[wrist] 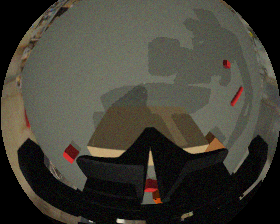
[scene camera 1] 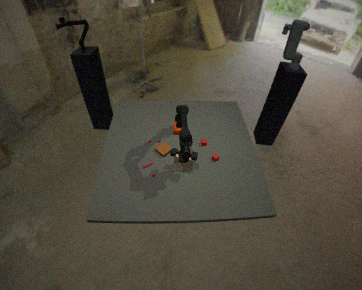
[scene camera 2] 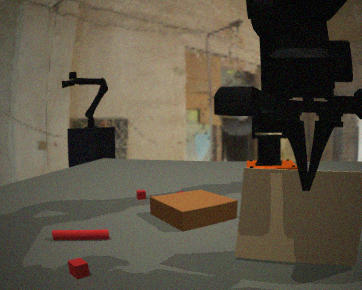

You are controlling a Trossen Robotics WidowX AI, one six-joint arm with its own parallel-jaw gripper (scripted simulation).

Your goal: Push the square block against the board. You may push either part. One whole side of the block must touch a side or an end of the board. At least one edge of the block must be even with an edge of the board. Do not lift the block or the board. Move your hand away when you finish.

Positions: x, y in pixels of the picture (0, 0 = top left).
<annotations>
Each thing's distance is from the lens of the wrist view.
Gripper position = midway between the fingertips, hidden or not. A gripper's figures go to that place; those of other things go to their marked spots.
gripper (wrist: 149, 130): 11 cm
tan board (wrist: 118, 130): 13 cm
</annotations>
